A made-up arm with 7 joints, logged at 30 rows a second.
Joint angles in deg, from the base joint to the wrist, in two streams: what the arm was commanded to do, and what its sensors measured. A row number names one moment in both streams.
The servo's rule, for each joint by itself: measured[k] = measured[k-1] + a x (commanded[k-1-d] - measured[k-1]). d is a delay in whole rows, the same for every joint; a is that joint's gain. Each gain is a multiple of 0.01, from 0.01 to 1. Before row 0 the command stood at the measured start. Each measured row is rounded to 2 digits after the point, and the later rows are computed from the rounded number. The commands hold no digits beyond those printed.
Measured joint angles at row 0:
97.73 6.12 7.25 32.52 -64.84 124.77 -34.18
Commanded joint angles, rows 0 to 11:
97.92 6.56 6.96 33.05 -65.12 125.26 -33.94
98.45 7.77 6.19 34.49 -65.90 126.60 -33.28
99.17 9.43 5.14 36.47 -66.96 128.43 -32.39
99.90 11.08 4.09 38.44 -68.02 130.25 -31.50
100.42 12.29 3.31 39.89 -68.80 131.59 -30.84
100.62 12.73 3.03 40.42 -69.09 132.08 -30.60
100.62 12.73 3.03 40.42 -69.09 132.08 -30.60
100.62 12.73 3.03 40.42 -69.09 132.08 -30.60
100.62 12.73 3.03 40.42 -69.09 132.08 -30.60
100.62 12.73 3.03 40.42 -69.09 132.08 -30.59
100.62 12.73 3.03 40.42 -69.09 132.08 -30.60
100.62 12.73 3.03 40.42 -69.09 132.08 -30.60
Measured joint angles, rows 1 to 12:
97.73 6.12 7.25 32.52 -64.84 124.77 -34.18
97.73 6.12 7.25 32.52 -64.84 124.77 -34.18
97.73 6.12 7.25 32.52 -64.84 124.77 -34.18
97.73 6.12 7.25 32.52 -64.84 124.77 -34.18
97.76 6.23 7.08 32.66 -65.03 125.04 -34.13
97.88 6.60 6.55 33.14 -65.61 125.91 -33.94
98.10 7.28 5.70 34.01 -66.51 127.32 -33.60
98.41 8.19 4.73 35.16 -67.52 128.96 -33.14
98.75 9.17 3.88 36.39 -68.38 130.43 -32.63
99.07 10.02 3.37 37.44 -68.86 131.35 -32.18
99.33 10.67 3.17 38.21 -69.01 131.76 -31.83
99.55 11.16 3.09 38.78 -69.06 131.94 -31.56
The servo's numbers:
d 4
a 0.17 0.24 0.60 0.26 0.67 0.56 0.22

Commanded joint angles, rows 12 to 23:
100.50 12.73 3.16 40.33 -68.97 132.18 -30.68
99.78 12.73 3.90 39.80 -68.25 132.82 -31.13
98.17 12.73 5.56 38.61 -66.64 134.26 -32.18
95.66 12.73 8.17 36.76 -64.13 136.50 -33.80
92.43 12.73 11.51 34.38 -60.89 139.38 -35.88
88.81 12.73 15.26 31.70 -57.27 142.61 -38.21
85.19 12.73 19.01 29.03 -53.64 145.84 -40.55
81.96 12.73 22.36 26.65 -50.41 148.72 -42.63
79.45 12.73 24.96 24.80 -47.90 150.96 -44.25
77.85 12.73 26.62 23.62 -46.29 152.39 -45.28
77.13 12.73 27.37 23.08 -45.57 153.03 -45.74
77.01 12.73 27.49 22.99 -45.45 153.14 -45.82
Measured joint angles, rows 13 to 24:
99.73 11.54 3.05 39.21 -69.08 132.02 -31.35
99.88 11.83 3.04 39.52 -69.09 132.05 -31.18
100.01 12.05 3.03 39.75 -69.09 132.07 -31.05
100.11 12.21 3.03 39.92 -69.09 132.08 -30.95
100.18 12.33 3.11 40.03 -69.01 132.14 -30.89
100.11 12.43 3.58 39.97 -68.50 132.52 -30.94
99.78 12.50 4.77 39.62 -67.25 133.49 -31.21
99.08 12.56 6.81 38.88 -65.16 135.18 -31.78
97.95 12.60 9.63 37.71 -62.30 137.53 -32.68
96.40 12.63 13.01 36.15 -58.93 140.37 -33.90
94.49 12.65 16.61 34.30 -55.39 143.43 -35.36
92.36 12.67 20.06 32.31 -52.05 146.39 -36.96

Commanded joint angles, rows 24 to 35:
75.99 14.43 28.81 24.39 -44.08 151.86 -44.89
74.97 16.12 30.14 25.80 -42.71 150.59 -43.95
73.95 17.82 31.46 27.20 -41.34 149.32 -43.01
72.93 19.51 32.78 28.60 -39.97 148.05 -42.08
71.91 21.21 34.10 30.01 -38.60 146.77 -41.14
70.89 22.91 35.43 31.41 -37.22 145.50 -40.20
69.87 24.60 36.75 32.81 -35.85 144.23 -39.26
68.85 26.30 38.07 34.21 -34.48 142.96 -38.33
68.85 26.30 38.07 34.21 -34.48 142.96 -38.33
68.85 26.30 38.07 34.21 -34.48 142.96 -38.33
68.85 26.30 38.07 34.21 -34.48 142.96 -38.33
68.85 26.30 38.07 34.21 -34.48 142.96 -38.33
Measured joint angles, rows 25 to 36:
90.17 12.68 23.00 30.36 -49.27 148.95 -38.56
88.08 12.69 25.17 28.61 -47.27 150.88 -40.04
86.22 12.70 26.49 27.17 -46.13 152.08 -41.29
84.65 12.71 27.09 26.08 -45.67 152.67 -42.29
83.18 13.12 28.12 25.64 -44.60 152.22 -42.86
81.78 13.84 29.33 25.68 -43.33 151.31 -43.10
80.45 14.80 30.61 26.08 -42.00 150.20 -43.08
79.17 15.93 31.91 26.74 -40.64 149.00 -42.86
77.94 17.20 33.22 27.59 -39.27 147.75 -42.48
76.74 18.57 34.55 28.58 -37.90 146.49 -41.98
75.57 20.02 35.87 29.68 -36.53 145.22 -41.38
74.43 21.53 37.19 30.86 -35.16 143.95 -40.71

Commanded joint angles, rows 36 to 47:
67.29 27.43 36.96 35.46 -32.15 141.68 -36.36
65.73 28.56 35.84 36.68 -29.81 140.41 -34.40
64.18 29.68 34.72 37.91 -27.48 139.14 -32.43
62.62 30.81 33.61 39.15 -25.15 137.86 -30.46
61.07 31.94 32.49 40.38 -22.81 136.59 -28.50
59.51 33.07 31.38 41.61 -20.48 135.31 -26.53
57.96 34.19 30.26 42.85 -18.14 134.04 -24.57
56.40 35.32 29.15 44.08 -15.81 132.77 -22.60
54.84 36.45 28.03 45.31 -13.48 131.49 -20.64
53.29 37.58 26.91 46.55 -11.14 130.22 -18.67
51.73 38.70 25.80 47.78 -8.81 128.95 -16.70
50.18 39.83 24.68 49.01 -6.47 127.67 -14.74
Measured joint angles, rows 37 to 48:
73.48 22.67 37.72 31.73 -34.70 143.40 -40.19
72.69 23.54 37.93 32.37 -34.55 143.15 -39.78
72.04 24.20 38.01 32.85 -34.50 143.04 -39.46
71.50 24.70 38.05 33.20 -34.49 143.00 -39.21
70.78 25.36 37.40 33.79 -32.92 142.26 -38.58
69.92 26.13 36.46 34.54 -30.84 141.22 -37.66
68.94 26.98 35.42 35.42 -28.59 140.06 -36.51
67.87 27.90 34.33 36.39 -26.29 138.83 -35.18
66.71 28.87 33.23 37.43 -23.96 137.58 -33.71
65.49 29.88 32.12 38.52 -21.63 136.31 -32.13
64.21 30.91 31.00 39.65 -19.29 135.04 -30.47
62.88 31.97 29.89 40.80 -16.96 133.77 -28.74

